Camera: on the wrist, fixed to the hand. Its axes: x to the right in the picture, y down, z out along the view.
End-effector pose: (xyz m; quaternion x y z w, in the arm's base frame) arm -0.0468 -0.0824 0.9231 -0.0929 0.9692 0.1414 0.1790
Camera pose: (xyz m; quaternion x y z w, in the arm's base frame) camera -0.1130 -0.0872 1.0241 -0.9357 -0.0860 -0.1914 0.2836
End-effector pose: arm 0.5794 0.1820 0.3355 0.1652 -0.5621 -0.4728 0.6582
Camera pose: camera 0.6943 0.1448 0.3401 -0.5155 -0.0406 0.6691 0.5339
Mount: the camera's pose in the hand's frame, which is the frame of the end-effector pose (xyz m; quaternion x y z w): 0.0237 0.0351 -0.1132 0.0322 -0.1402 -0.9892 0.0273
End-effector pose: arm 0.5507 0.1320 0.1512 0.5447 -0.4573 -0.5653 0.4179
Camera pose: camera 0.6614 0.0938 0.1811 -0.4014 -0.4495 0.4905 0.6294
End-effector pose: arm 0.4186 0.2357 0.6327 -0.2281 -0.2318 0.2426 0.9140
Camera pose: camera 0.4856 0.2416 0.5323 0.2865 -0.3523 -0.8581 0.2398
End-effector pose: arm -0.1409 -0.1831 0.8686 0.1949 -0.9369 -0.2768 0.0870
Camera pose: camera -0.1429 -0.2207 0.9834 -0.8961 -0.1461 0.0908 0.4091
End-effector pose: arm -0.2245 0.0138 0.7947 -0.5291 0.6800 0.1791 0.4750
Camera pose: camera -0.3071 -0.0705 0.8207 -0.6467 -0.5656 -0.4127 0.3025
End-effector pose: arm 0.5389 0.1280 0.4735 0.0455 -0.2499 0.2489 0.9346
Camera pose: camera 0.5899 0.1928 0.3851 0.3134 -0.0848 -0.9161 0.2352
